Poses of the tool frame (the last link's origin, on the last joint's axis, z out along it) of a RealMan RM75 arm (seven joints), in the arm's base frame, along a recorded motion.
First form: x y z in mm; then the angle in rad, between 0 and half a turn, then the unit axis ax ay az.
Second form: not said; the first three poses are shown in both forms.
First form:
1: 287, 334, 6, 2.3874, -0.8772, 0.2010, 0.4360
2: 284, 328, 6, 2.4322, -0.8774, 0.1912, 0.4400
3: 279, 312, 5, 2.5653, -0.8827, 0.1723, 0.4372
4: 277, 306, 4, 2.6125, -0.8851, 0.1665, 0.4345
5: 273, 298, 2, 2.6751, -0.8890, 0.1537, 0.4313
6: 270, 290, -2, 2.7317, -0.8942, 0.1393, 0.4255
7: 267, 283, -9, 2.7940, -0.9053, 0.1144, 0.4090
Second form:
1: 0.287, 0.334, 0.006, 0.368, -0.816, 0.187, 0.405
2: 0.284, 0.328, 0.006, 0.347, -0.823, 0.179, 0.413
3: 0.279, 0.312, 0.005, 0.284, -0.846, 0.165, 0.419
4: 0.277, 0.306, 0.004, 0.261, -0.854, 0.161, 0.419
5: 0.273, 0.298, 0.002, 0.231, -0.865, 0.150, 0.420
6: 0.270, 0.290, -0.002, 0.204, -0.875, 0.136, 0.417
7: 0.267, 0.283, -0.009, 0.173, -0.892, 0.113, 0.403
